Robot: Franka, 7 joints.
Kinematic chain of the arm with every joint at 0, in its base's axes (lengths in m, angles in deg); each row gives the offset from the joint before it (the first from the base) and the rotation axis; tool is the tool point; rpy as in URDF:
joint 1: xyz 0 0 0.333 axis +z
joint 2: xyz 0 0 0 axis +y
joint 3: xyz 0 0 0.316 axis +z
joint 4: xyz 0.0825 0 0 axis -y
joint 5: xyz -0.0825 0 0.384 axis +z
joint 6: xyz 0 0 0 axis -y
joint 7: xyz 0.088 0 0 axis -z
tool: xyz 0 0 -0.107 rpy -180 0 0
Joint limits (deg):
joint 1: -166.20..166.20
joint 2: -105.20..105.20
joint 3: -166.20..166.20
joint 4: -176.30..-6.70
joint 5: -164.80..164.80
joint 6: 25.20..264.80
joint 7: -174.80..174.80
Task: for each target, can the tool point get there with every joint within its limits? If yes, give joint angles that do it. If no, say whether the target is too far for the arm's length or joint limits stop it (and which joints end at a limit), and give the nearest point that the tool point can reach.
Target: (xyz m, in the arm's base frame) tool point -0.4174 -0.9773 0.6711
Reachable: no: too far | nearest point -0.3211 -0.7518 0.5931 | short by 0.257 m
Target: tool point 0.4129 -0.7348 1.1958
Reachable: no: too far | nearest point 0.2937 -0.5226 0.9467 | short by 0.348 m
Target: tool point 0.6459 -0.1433 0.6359
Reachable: yes | joints -72.29 69.00 108.06 -85.04 137.28 154.01 36.00
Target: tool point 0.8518 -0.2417 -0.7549
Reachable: no: too far | nearest point 0.5513 -0.1564 -0.2748 | short by 0.573 m
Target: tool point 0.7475 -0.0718 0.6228
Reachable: yes | joints 13.35 68.29 -63.33 -29.57 77.17 198.54 107.84
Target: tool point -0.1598 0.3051 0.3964
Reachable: yes | joints 130.54 -15.67 9.84 -154.28 97.03 217.43 44.31
